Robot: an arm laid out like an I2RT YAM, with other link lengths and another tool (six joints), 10 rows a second.
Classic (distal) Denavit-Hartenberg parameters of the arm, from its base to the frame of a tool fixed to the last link. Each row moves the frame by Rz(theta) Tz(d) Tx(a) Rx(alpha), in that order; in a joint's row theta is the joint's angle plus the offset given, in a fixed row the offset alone. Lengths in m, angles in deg.
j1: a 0.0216, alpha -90, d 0.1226, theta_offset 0
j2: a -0.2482, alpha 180, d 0, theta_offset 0
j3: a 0.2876, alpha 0, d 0, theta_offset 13.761
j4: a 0.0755, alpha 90, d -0.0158, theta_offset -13.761
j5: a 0, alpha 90, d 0.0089, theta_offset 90
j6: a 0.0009, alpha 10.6, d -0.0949, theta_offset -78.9
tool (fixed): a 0, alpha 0, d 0.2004, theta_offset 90
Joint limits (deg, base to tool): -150..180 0..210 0..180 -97..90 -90..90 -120..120
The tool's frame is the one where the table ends.
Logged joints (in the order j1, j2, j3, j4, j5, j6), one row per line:
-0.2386 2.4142 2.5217 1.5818 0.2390 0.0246
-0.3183 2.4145 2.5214 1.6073 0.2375 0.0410
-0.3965 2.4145 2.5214 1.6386 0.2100 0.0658
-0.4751 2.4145 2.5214 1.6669 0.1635 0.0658
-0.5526 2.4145 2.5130 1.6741 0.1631 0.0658
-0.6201 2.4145 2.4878 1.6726 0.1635 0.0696
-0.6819 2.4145 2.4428 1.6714 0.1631 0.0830
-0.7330 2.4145 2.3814 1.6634 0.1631 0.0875
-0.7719 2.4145 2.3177 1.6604 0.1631 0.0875
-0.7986 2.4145 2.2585 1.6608 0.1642 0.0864
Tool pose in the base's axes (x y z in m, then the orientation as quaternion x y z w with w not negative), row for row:
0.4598 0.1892 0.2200 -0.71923 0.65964 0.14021 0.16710
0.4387 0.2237 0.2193 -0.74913 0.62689 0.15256 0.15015
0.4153 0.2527 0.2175 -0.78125 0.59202 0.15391 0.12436
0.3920 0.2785 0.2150 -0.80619 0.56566 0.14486 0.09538
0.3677 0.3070 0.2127 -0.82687 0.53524 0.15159 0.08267
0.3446 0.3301 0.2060 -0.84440 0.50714 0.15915 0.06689
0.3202 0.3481 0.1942 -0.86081 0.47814 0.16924 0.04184
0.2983 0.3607 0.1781 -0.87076 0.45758 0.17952 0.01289
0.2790 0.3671 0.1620 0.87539 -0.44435 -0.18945 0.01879
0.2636 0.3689 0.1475 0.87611 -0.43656 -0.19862 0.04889
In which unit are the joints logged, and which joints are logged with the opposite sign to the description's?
The joints are logged in radians. Opposite sign: j1, j4, j5, j6.
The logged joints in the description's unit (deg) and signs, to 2 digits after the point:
13.67 138.32 144.48 -90.63 -13.69 -1.41
18.24 138.34 144.47 -92.09 -13.61 -2.35
22.72 138.34 144.47 -93.88 -12.03 -3.77
27.22 138.34 144.47 -95.51 -9.37 -3.77
31.66 138.34 143.98 -95.92 -9.34 -3.77
35.53 138.34 142.54 -95.83 -9.37 -3.99
39.07 138.34 139.96 -95.76 -9.34 -4.76
42.00 138.34 136.44 -95.31 -9.34 -5.01
44.23 138.34 132.79 -95.13 -9.34 -5.01
45.76 138.34 129.40 -95.16 -9.41 -4.95

